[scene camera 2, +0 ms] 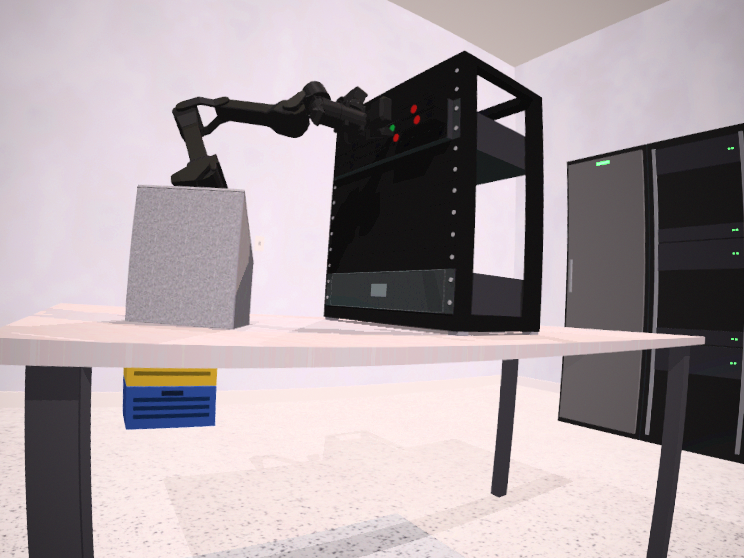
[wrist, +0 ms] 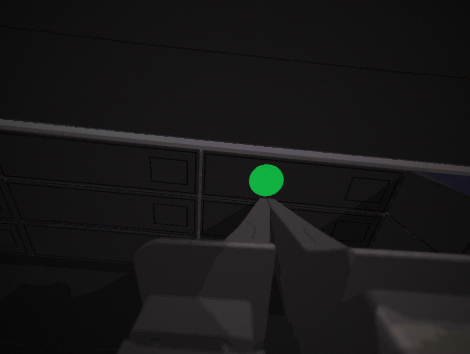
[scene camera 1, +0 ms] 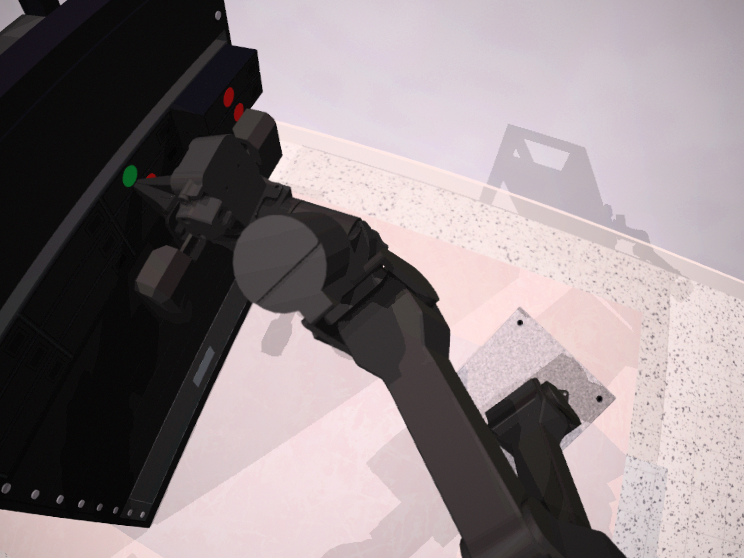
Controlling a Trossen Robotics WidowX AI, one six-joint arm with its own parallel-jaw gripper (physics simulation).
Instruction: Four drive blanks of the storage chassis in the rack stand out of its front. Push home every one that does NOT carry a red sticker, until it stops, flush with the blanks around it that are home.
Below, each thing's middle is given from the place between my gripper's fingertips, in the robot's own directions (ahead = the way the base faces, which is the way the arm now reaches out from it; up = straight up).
My hand is 160 mm above the black rack (scene camera 1: 107,393), 150 mm short of it and 30 mm to the right of it.
